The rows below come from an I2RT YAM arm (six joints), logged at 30 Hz.
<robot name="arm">
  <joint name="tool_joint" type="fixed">
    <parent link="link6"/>
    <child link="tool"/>
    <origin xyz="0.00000 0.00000 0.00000"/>
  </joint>
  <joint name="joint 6" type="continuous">
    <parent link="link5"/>
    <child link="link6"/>
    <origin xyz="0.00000 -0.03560 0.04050" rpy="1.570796 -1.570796 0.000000"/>
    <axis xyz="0 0 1"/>
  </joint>
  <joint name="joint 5" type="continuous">
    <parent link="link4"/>
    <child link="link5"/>
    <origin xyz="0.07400 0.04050 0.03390" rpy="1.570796 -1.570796 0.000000"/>
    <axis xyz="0 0 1"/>
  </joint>
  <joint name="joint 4" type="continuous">
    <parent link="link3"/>
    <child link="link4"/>
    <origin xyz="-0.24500 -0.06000 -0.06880" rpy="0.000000 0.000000 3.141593"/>
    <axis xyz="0 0 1"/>
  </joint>
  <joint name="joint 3" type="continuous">
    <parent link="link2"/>
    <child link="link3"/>
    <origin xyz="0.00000 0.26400 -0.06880" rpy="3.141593 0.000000 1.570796"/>
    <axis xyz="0 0 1"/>
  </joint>
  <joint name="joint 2" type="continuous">
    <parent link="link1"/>
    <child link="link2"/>
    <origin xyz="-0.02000 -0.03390 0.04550" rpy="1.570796 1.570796 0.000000"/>
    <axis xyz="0 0 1"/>
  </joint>
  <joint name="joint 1" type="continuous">
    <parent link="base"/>
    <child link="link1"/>
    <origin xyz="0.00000 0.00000 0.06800" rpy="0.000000 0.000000 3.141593"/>
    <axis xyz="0 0 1"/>
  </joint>
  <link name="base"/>
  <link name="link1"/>
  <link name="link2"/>
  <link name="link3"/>
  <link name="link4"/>
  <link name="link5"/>
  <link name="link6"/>
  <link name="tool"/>
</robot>
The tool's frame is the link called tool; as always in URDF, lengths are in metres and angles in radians. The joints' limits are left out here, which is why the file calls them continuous.
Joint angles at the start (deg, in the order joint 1, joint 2, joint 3, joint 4, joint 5, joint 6): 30.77 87.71 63.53 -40.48 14.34 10.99
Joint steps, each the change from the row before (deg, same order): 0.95 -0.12 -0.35 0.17 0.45 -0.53; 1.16 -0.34 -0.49 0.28 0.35 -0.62; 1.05 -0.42 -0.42 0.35 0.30 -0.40; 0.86 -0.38 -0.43 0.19 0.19 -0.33; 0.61 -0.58 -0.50 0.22 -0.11 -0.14; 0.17 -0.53 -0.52 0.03 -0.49 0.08; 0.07 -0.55 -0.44 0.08 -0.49 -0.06; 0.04 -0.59 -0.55 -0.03 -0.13 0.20; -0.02 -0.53 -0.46 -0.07 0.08 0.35; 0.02 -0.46 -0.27 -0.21 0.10 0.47; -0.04 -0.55 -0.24 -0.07 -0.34 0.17; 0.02 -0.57 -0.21 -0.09 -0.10 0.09; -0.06 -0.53 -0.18 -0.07 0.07 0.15
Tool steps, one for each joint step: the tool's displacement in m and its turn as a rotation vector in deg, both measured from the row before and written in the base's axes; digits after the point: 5 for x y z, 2 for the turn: -0.00309 0.00370 -0.00100 -0.64 -0.16 1.22; -0.00426 0.00430 -0.00056 -0.50 -0.28 1.55; -0.00393 0.00380 0.00023 -0.23 -0.44 1.27; -0.00365 0.00281 -0.00018 -0.23 -0.22 1.06; -0.00348 0.00151 0.00040 0.18 -0.19 0.78; -0.00255 -0.00038 -0.00018 0.42 0.23 0.32; -0.00206 -0.00067 0.00035 0.44 0.10 0.34; -0.00231 -0.00131 -0.00010 0.20 0.07 -0.08; -0.00185 -0.00151 0.00006 0.12 -0.02 -0.36; -0.00164 -0.00113 0.00058 0.15 -0.01 -0.43; -0.00151 -0.00107 0.00119 0.47 -0.01 -0.04; -0.00161 -0.00096 0.00143 0.27 -0.16 -0.01; -0.00119 -0.00127 0.00142 0.19 -0.26 -0.22
